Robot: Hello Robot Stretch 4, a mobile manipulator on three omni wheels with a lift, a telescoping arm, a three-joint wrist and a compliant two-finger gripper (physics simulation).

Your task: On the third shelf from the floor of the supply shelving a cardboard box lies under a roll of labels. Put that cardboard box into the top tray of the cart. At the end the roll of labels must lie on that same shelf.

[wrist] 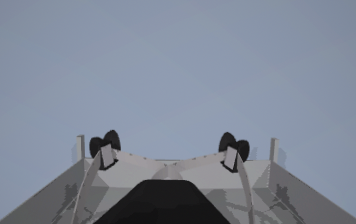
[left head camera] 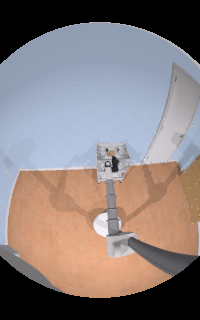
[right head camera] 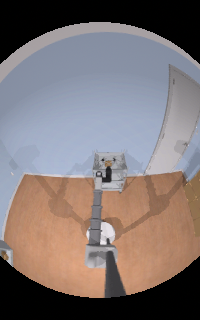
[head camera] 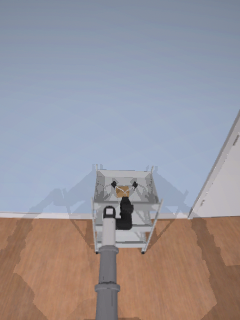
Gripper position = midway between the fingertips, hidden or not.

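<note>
The gripper (wrist: 170, 144) is visible, and so is a three-tier cart (head camera: 145, 199), which the left head camera view shows as well (left head camera: 122, 155).
</note>
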